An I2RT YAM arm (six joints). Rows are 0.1 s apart.
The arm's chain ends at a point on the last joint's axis. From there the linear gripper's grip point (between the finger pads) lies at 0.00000 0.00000 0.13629 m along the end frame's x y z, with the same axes.
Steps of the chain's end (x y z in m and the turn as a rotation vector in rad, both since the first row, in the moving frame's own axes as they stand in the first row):
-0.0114 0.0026 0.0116 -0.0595 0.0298 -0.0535
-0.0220 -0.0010 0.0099 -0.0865 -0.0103 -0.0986
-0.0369 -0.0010 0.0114 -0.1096 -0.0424 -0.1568
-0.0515 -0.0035 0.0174 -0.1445 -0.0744 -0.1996
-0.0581 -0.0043 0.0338 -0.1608 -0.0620 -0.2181
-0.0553 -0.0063 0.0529 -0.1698 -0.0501 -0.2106
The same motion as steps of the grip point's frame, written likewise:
-0.0071 0.0106 0.0113 -0.0595 0.0298 -0.0535
-0.0228 0.0108 0.0094 -0.0865 -0.0103 -0.0986
-0.0415 0.0143 0.0105 -0.1096 -0.0424 -0.1568
-0.0596 0.0170 0.0156 -0.1445 -0.0744 -0.1996
-0.0641 0.0182 0.0318 -0.1608 -0.0620 -0.2181
-0.0596 0.0173 0.0508 -0.1698 -0.0501 -0.2106

